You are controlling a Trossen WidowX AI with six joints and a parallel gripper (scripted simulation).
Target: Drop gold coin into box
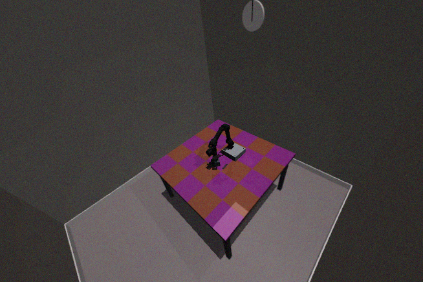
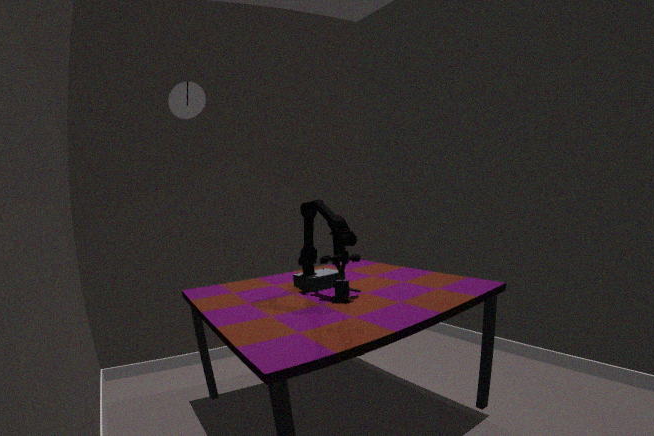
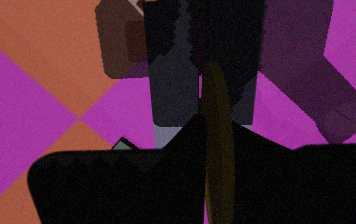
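The gold coin lies 2 cm above my gripper tip.
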